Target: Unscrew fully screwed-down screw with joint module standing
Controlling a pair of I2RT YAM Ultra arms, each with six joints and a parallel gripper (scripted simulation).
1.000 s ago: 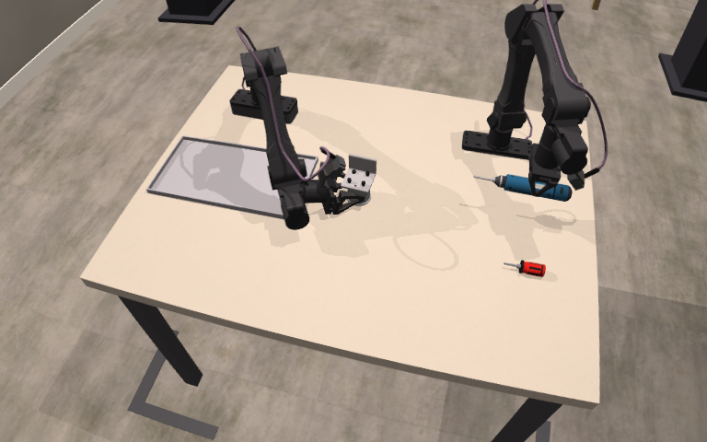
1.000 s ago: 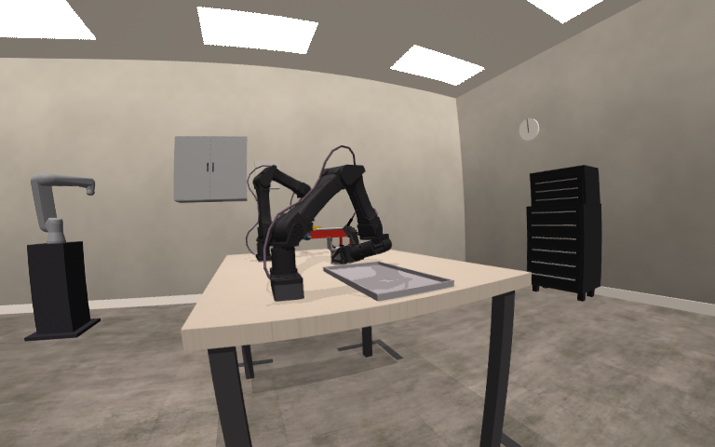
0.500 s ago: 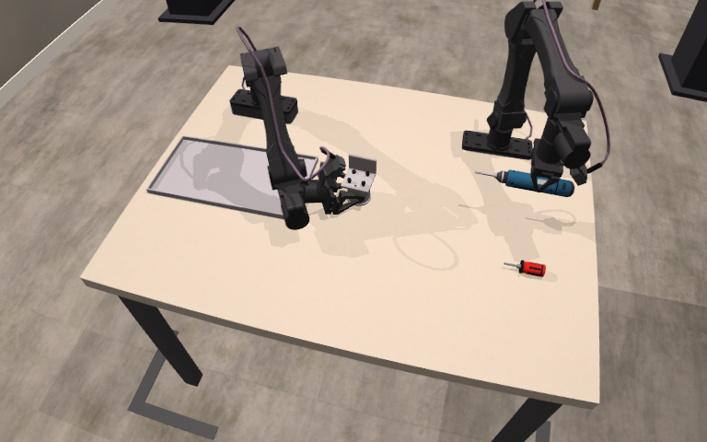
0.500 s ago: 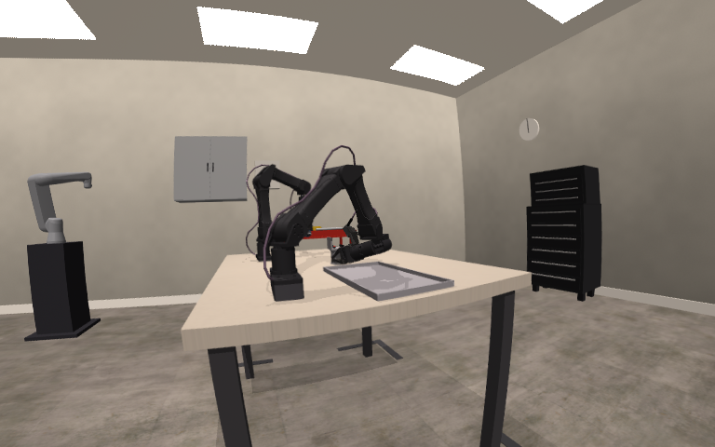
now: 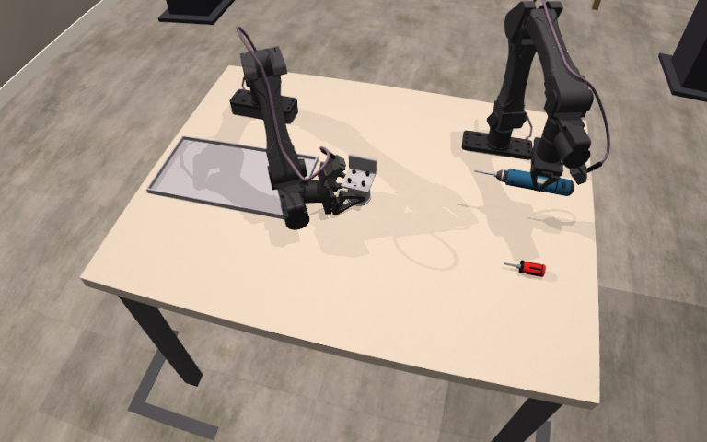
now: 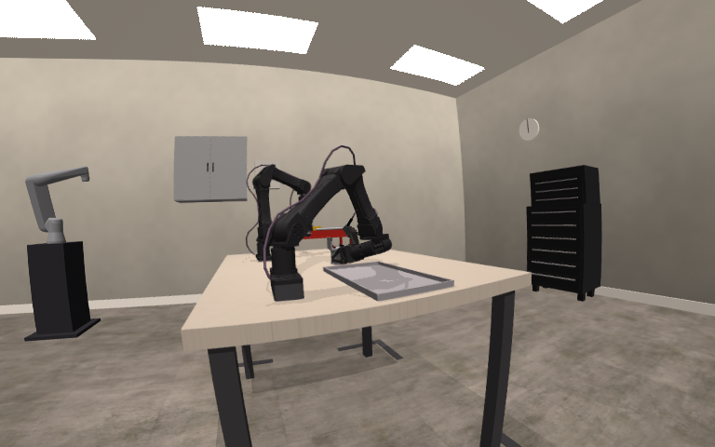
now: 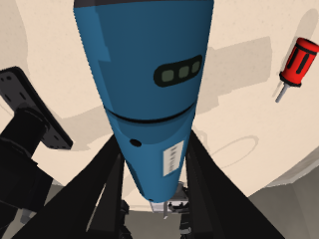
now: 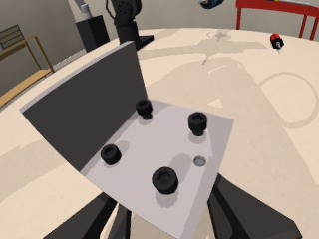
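My right gripper is now 5 cm below the grey L-shaped bracket. Also, from my right hand: shallow grey tray 35 cm to the right, 2 cm below; then small red-handled screwdriver 43 cm to the left, 14 cm ahead, 1 cm below.
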